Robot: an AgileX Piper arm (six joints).
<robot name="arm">
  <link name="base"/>
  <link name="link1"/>
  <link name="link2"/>
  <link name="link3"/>
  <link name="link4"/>
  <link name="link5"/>
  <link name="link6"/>
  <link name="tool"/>
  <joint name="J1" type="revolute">
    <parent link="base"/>
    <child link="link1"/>
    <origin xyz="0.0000 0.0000 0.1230"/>
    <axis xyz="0 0 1"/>
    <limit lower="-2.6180" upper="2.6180"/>
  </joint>
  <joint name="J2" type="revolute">
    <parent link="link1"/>
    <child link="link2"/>
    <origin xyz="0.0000 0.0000 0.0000"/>
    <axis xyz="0 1 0"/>
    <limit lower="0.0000" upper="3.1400"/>
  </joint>
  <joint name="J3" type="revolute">
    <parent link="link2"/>
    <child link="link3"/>
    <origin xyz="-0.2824 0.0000 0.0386"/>
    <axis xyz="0 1 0"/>
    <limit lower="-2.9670" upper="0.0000"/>
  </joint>
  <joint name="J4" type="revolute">
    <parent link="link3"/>
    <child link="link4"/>
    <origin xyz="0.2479 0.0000 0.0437"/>
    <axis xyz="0.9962 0 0.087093"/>
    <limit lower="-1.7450" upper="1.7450"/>
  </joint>
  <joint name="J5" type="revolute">
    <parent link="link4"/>
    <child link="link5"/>
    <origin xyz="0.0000 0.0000 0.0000"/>
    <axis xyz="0 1 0"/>
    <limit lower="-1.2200" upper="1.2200"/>
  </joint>
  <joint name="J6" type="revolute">
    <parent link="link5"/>
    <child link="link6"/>
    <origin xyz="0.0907 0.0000 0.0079"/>
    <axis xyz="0.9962 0 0.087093"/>
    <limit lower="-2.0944" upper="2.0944"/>
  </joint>
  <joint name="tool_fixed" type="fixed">
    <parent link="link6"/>
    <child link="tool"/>
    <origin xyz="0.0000 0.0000 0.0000" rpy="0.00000 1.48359 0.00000"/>
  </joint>
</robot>
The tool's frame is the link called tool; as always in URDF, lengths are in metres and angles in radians.
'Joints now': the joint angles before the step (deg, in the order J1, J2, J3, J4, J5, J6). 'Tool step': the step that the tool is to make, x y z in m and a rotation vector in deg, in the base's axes. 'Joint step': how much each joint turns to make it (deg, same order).
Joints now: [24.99, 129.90, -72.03, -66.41, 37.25, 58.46]
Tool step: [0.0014, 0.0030, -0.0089, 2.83, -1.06, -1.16]
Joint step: [0.00, 1.33, -0.25, -1.35, -2.19, 4.39]
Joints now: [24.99, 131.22, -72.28, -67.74, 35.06, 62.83]
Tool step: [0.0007, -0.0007, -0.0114, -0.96, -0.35, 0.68]
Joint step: [0.00, 1.86, -0.05, -3.67, -0.19, 3.09]
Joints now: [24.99, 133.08, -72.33, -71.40, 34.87, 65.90]
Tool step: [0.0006, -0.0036, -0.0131, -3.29, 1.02, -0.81]
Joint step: [0.00, 2.58, -1.04, -0.81, 2.69, 0.10]
